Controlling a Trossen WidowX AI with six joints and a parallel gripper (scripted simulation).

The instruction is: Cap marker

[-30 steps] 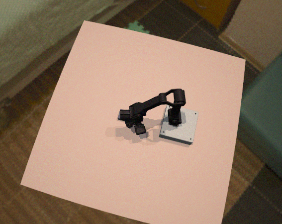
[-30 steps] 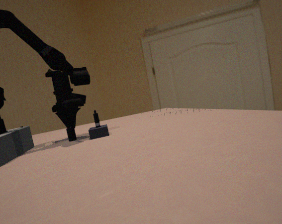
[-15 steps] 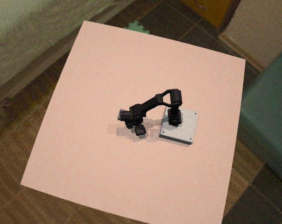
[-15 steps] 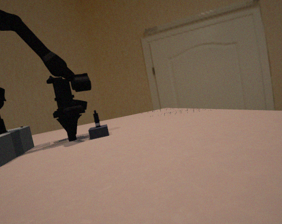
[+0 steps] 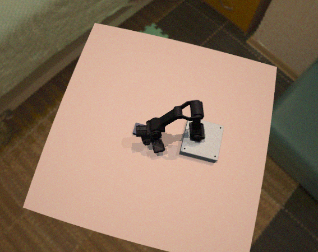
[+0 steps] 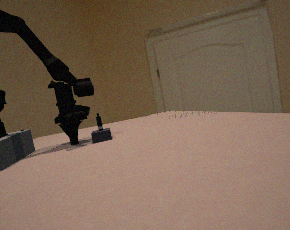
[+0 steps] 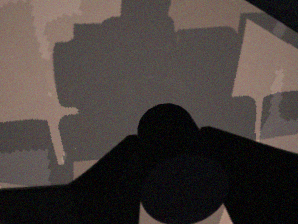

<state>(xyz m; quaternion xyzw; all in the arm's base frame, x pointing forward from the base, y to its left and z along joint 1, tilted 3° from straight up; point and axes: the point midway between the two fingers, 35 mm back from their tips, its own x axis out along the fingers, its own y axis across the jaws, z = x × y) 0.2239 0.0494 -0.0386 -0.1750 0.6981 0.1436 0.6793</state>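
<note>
The holder block lies 10 cm ahead of my gripper tip and 4 cm to the right of it. The rest, counted from my gripper tip: dark cap (1 cm above).
</note>
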